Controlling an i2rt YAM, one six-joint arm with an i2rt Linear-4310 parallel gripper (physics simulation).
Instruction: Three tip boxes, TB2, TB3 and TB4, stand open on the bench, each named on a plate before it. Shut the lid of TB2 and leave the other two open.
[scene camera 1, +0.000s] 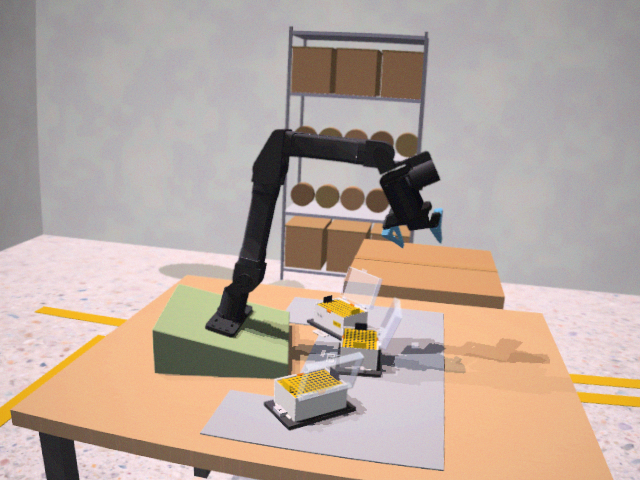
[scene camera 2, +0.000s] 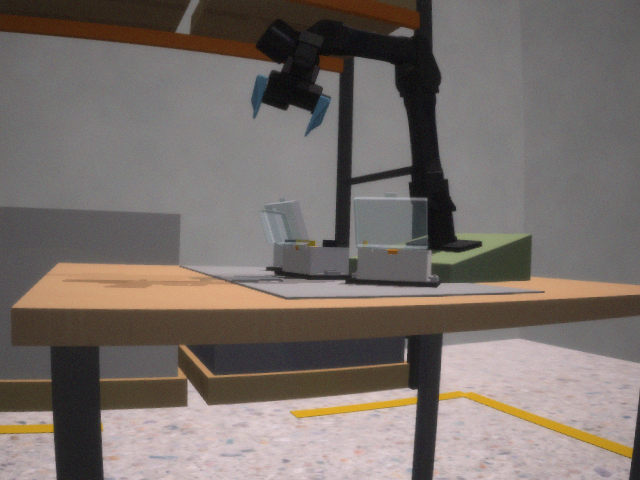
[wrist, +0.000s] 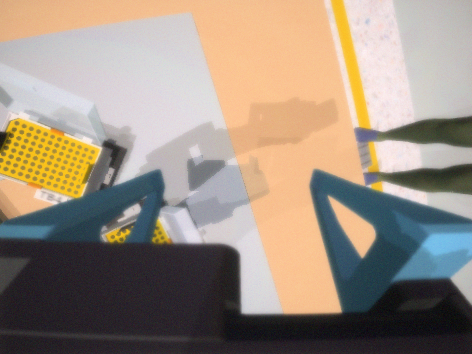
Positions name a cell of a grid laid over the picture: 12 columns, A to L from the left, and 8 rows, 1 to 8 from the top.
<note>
I see my gripper (scene camera 2: F3) and a grey mat (scene camera 1: H8).
My gripper is seen too in scene camera 1 (scene camera 1: H5) and in the wrist view (wrist: G5). The grey mat also shows in scene camera 2 (scene camera 2: E5) and in the wrist view (wrist: D2).
</note>
